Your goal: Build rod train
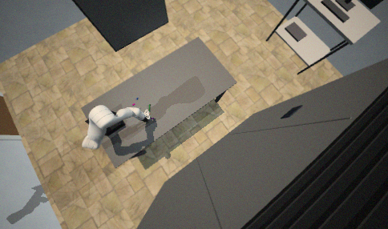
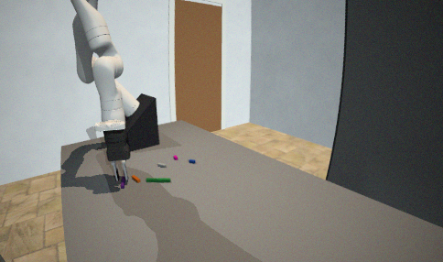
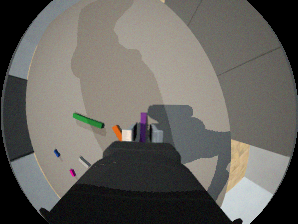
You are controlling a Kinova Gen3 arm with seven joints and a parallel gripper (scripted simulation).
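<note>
My gripper is now 30 mm above the purple rod. Round my hand: orange rod (50 mm to the left, 30 mm below); then green rod (110 mm to the left, 50 mm ahead, 30 mm below); then grey rod (170 mm to the left, 30 mm below, 30 mm behind).
</note>
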